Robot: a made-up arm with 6 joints.
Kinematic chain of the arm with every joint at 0, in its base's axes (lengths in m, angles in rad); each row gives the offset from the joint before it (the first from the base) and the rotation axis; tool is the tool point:
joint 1: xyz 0 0 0.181 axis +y
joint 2: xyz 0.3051 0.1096 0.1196 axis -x
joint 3: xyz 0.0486 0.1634 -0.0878 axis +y
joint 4: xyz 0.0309 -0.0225 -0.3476 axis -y
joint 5: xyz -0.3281 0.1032 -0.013 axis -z
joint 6: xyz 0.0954 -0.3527 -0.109 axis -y
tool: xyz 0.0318 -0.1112 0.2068
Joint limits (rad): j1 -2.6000..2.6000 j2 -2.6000..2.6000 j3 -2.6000..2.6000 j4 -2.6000..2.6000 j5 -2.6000..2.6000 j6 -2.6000..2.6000
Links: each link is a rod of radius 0.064 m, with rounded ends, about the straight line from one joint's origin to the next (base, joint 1, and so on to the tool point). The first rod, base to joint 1, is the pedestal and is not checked.
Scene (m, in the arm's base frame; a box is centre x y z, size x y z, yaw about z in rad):
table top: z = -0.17
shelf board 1: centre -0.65 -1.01 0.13 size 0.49 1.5 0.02 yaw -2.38
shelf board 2: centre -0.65 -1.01 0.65 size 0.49 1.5 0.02 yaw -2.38
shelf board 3: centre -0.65 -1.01 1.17 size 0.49 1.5 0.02 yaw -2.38
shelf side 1: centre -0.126 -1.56 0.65 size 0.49 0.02 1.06 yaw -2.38
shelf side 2: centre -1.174 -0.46 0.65 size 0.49 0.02 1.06 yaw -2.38
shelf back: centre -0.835 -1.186 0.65 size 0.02 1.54 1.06 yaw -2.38
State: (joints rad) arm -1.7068 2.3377 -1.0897 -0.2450 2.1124 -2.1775
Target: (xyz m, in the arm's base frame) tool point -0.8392 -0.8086 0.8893
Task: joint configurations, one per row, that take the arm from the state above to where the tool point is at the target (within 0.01 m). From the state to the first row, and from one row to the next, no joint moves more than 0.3 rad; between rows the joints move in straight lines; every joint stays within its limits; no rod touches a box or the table.
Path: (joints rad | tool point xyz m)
1: -1.4436 2.2675 -1.1641 -0.5110 1.9824 -2.1059 | -0.5359 -0.7202 0.4109
2: -1.1805 2.1974 -1.2384 -0.7770 1.8525 -2.0343 | -0.4228 -0.5805 0.3997
3: -1.1346 2.3318 -1.3006 -0.6181 1.8005 -2.0358 | -0.5087 -0.5826 0.6368
4: -1.0887 2.4663 -1.3628 -0.4592 1.7486 -2.0372 | -0.5410 -0.5242 0.8893
5: -1.3062 2.4518 -1.3241 -0.2474 1.8859 -2.1049 | -0.6440 -0.6442 0.8942
6: -1.5238 2.4374 -1.2853 -0.0357 2.0233 -2.1726 | -0.7420 -0.7408 0.8948
7: -1.7413 2.4229 -1.2465 0.1761 2.1606 -2.2404 | -0.8392 -0.8086 0.8893

